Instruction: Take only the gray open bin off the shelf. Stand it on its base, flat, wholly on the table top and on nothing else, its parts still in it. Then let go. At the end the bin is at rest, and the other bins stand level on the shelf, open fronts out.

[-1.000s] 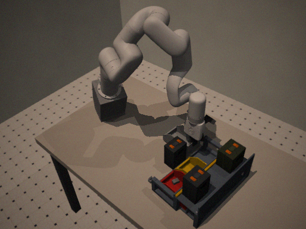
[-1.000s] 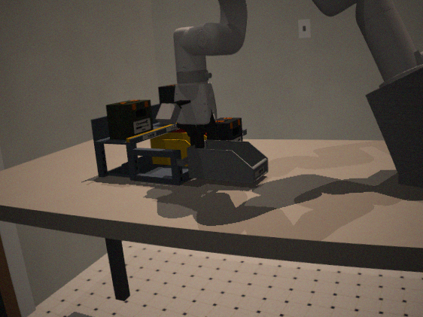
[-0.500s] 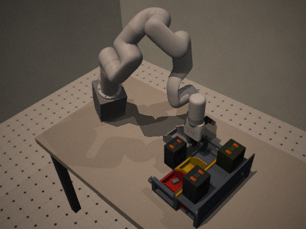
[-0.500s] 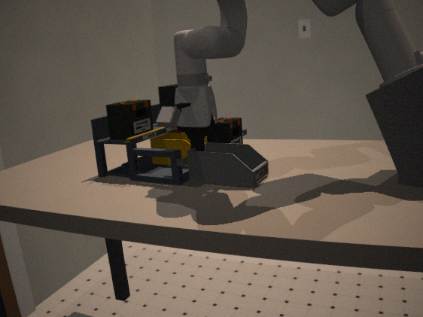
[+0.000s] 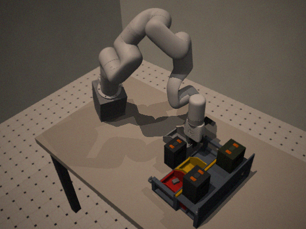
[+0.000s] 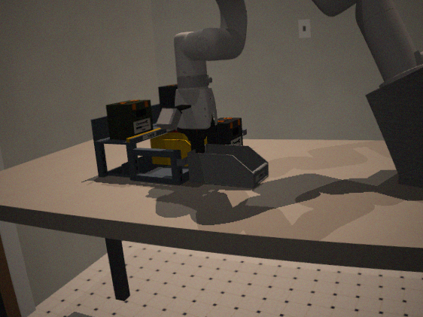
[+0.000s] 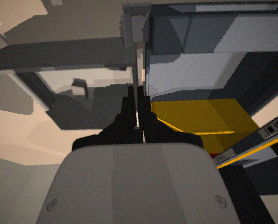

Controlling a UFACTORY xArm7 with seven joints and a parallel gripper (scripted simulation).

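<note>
Right now my hand is 8 cm past the gray open bin and 4 cm above it. Also, from my hand: yellow bin (12 cm to the right, 11 cm ahead, 3 cm below); red bin (23 cm to the right, 10 cm ahead, 3 cm below); dark box (10 cm to the right, 3 cm behind, 1 cm below).
</note>
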